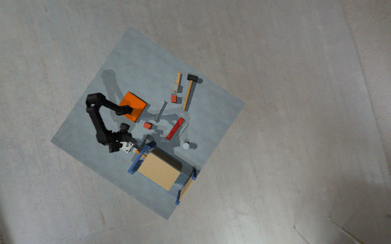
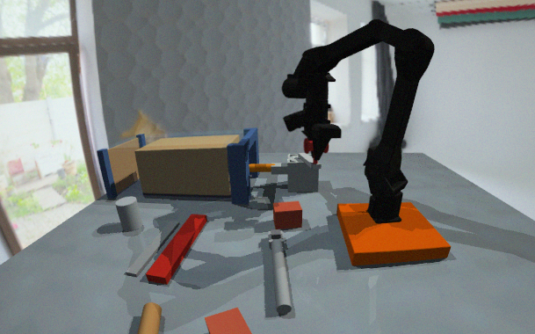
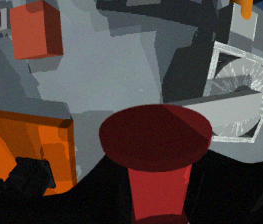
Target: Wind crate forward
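The grey crank handle lies 4 cm to the right of my gripper tip, 1 cm below it and 1 cm ahead of it. From my gripper tip the other things lie so: grey winch 10 cm to the right, 8 cm below, 1 cm ahead; then red knob 2 cm above; then frame 18 cm ahead, 11 cm to the right, 1 cm below.
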